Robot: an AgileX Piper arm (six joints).
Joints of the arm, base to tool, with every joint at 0 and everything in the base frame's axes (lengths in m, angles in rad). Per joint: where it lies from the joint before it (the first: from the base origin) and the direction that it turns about. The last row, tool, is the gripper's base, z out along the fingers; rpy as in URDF.
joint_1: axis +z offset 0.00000 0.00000 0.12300
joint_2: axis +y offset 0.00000 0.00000 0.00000
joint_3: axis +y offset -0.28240 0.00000 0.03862
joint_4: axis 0.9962 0 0.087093 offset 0.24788 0.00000 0.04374
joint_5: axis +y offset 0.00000 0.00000 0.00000
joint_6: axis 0.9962 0 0.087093 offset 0.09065 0.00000 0.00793
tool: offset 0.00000 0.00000 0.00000 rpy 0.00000 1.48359 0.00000
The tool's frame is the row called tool.
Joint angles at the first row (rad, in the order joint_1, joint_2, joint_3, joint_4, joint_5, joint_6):
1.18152 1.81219 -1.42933 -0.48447 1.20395 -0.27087
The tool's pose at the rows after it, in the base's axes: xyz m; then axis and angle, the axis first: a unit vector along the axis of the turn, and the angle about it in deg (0 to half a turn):
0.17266 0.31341 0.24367 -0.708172 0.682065 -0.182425 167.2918
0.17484 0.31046 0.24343 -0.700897 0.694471 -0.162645 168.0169
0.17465 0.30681 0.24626 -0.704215 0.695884 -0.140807 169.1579
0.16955 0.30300 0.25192 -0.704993 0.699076 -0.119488 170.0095
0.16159 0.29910 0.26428 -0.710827 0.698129 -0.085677 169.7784
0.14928 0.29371 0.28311 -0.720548 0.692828 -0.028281 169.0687
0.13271 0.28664 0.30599 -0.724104 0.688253 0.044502 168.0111
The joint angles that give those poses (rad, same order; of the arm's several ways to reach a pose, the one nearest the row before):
1.17129 1.81220 -1.39061 -0.45492 1.19272 -0.27593
1.15240 1.80578 -1.38648 -0.41023 1.18473 -0.28160
1.13666 1.79129 -1.38387 -0.35584 1.18712 -0.32216
1.13403 1.76653 -1.37753 -0.30501 1.19911 -0.34365
1.13401 1.72464 -1.37573 -0.23624 1.20533 -0.38153
1.13204 1.66313 -1.37570 -0.12211 1.20975 -0.44401
1.13203 1.58954 -1.37521 0.01910 1.21709 -0.49410

